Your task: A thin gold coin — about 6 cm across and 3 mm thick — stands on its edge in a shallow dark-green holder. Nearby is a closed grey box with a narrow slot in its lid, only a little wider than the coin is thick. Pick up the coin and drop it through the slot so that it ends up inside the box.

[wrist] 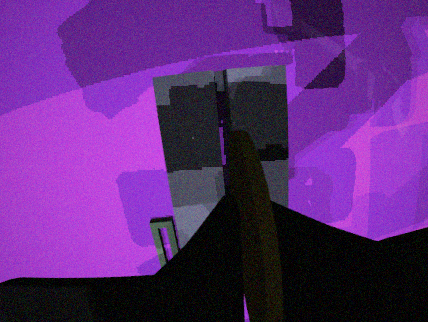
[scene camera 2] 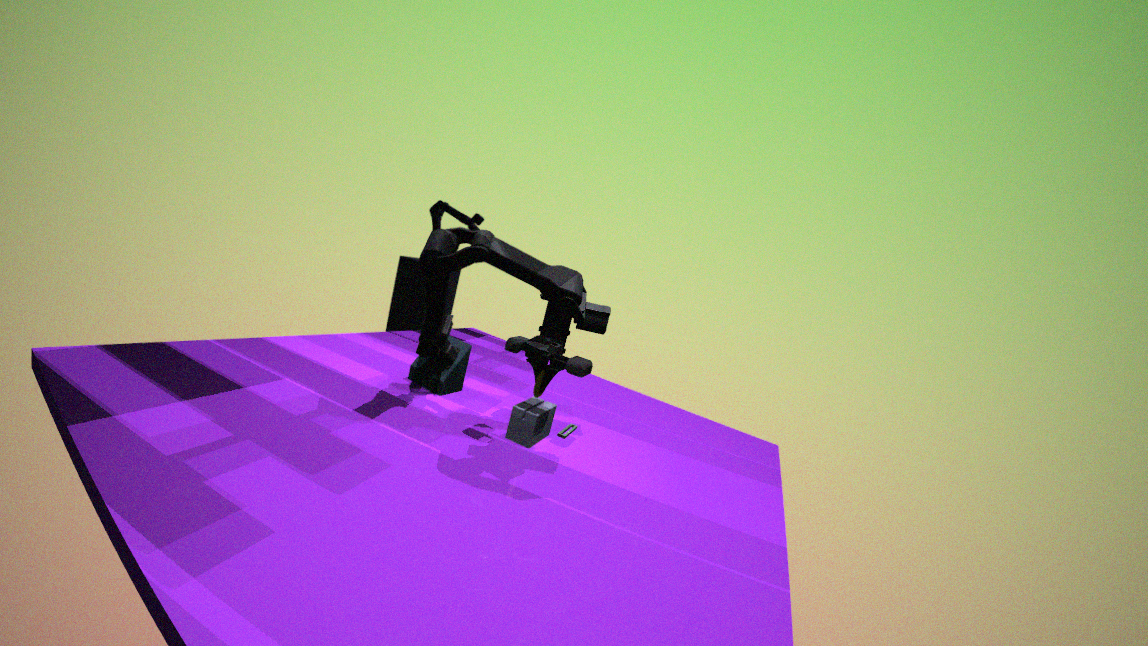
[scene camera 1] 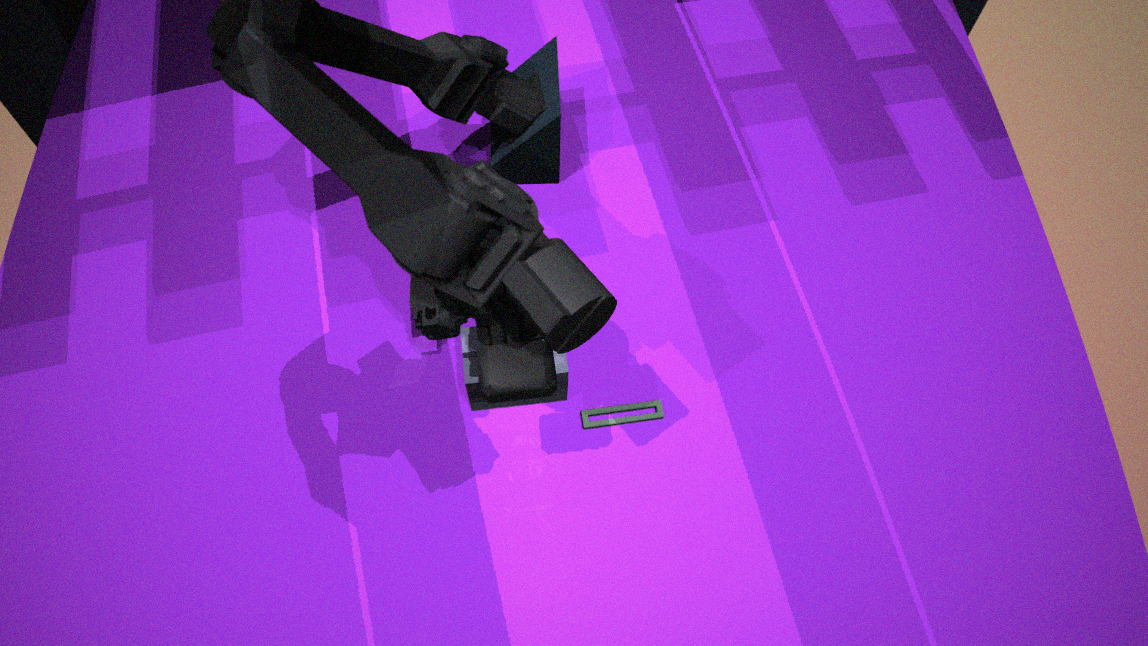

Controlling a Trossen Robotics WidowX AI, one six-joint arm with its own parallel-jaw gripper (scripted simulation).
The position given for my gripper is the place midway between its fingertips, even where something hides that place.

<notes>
My gripper [scene camera 1: 512, 336] carries a gold coin.
My gripper is seen too in the wrist view [wrist: 237, 205] and in scene camera 2 [scene camera 2: 539, 392].
</notes>
